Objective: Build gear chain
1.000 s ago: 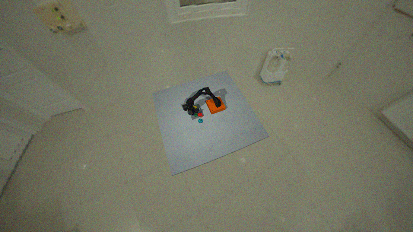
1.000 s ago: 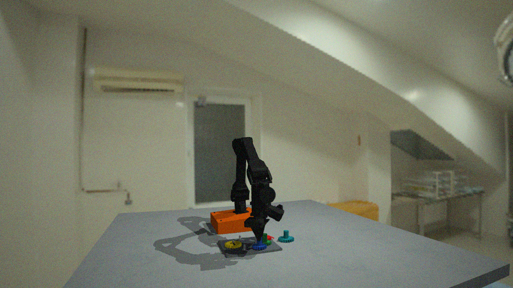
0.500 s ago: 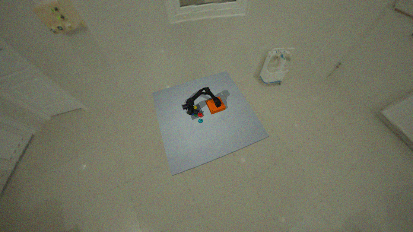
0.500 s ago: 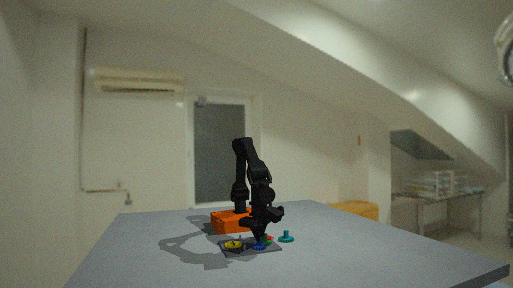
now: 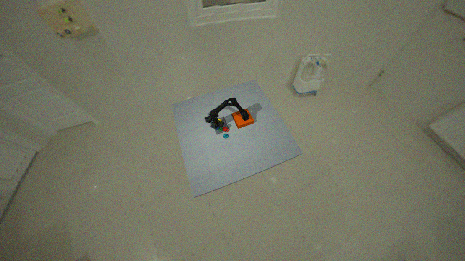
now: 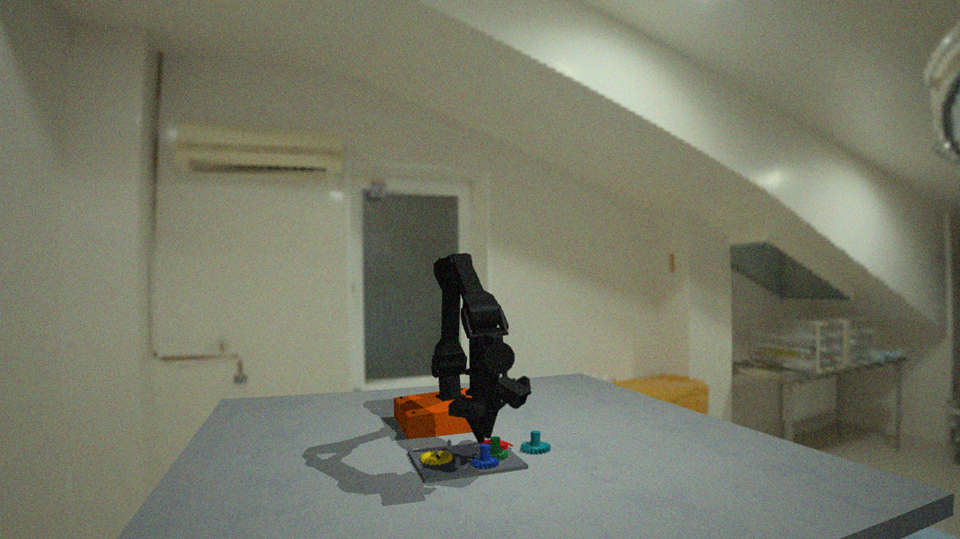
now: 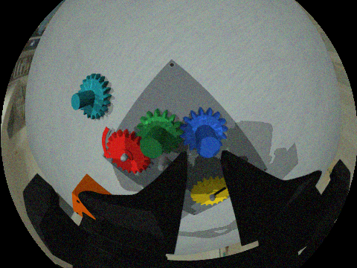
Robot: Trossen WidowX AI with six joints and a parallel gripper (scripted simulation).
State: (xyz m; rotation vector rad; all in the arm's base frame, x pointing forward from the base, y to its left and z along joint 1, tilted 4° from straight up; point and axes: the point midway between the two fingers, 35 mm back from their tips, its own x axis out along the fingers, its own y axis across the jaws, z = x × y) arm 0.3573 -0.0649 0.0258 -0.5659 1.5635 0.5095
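Right now the blue gear is 3 cm below my gripper tip and 1 cm ahead of it. The rest, counted from my gripper tip: red gear (8 cm behind, 6 cm to the left, 4 cm below); yellow gear (8 cm to the right, 6 cm behind, 4 cm below); green gear (4 cm to the left, 3 cm below, 3 cm behind).
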